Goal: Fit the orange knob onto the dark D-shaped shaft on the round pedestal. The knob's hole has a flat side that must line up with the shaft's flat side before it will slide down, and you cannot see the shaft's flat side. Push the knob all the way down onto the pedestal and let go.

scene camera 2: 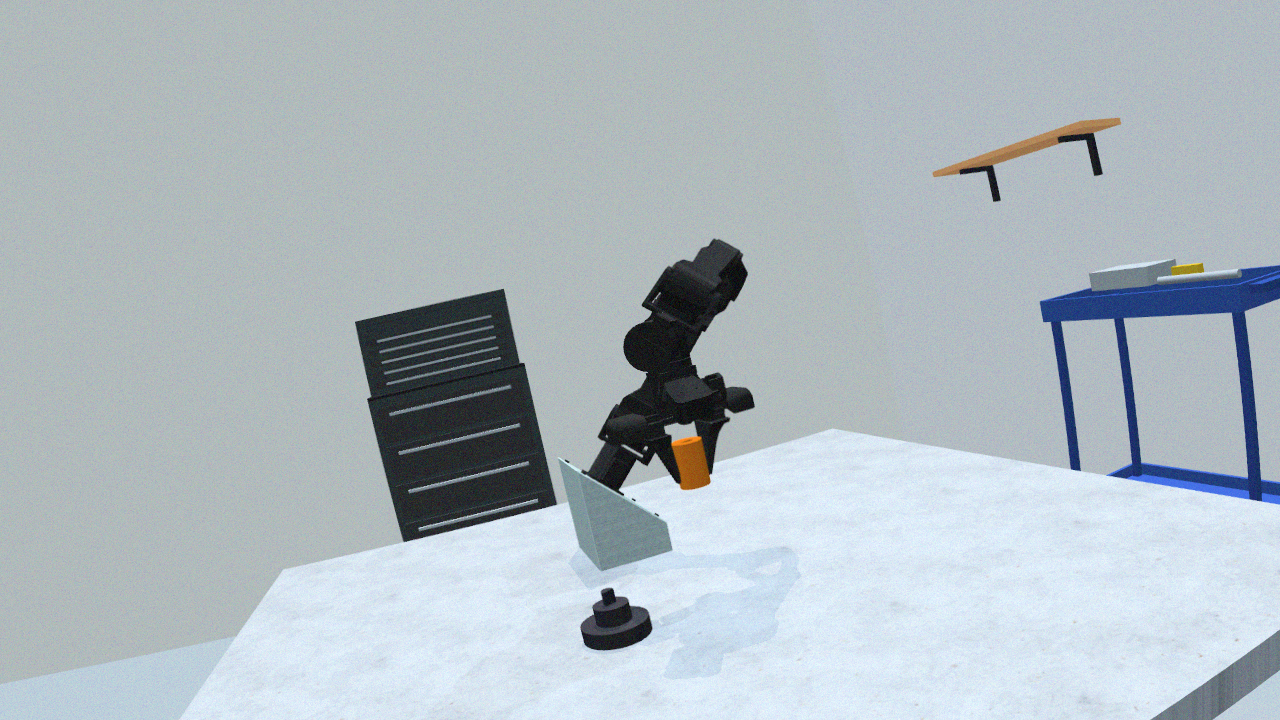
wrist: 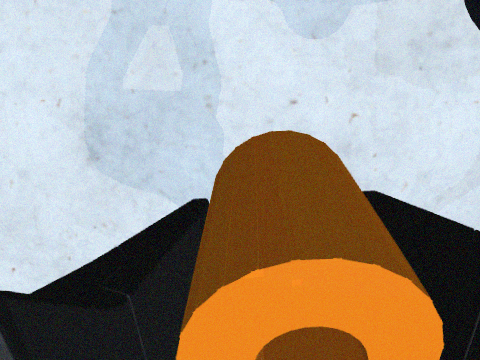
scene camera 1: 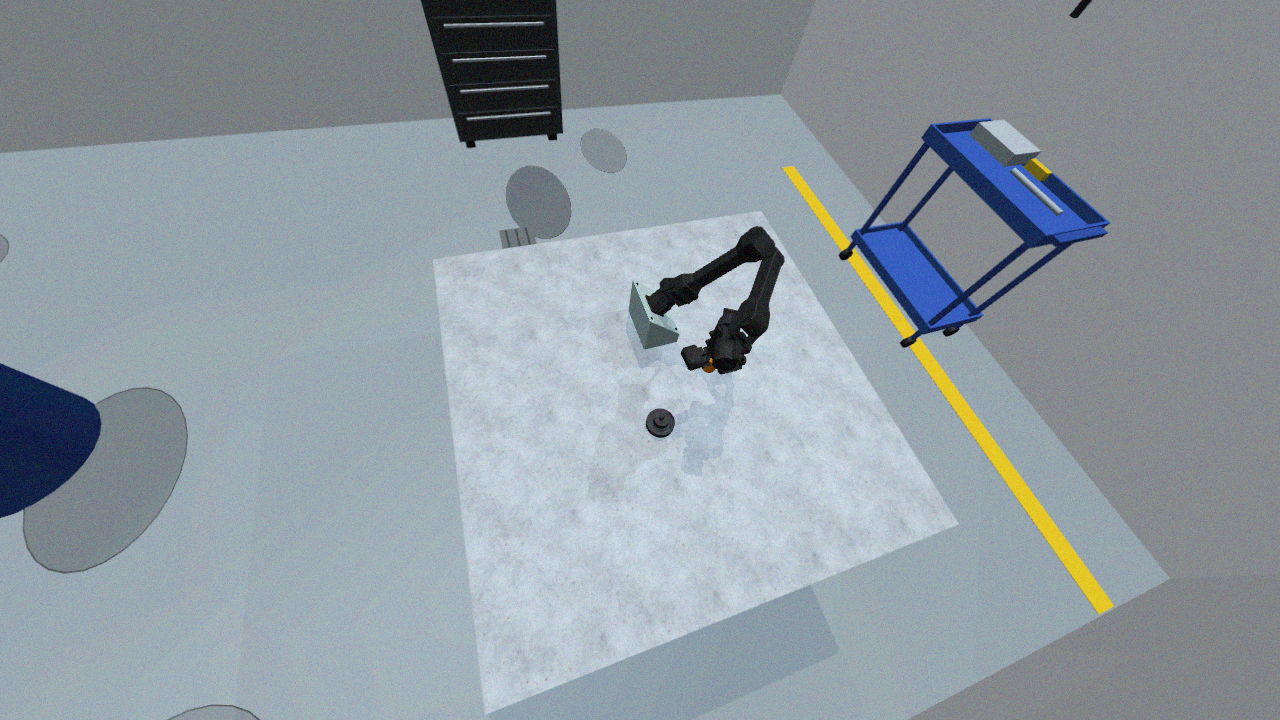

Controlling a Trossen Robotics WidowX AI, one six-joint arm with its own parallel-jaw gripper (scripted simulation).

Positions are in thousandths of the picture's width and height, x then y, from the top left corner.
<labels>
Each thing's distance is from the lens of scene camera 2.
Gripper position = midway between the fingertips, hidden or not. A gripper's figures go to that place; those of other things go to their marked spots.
my gripper (scene camera 2: 543,665): 101 cm
orange knob (scene camera 2: 539,630): 99 cm
</labels>
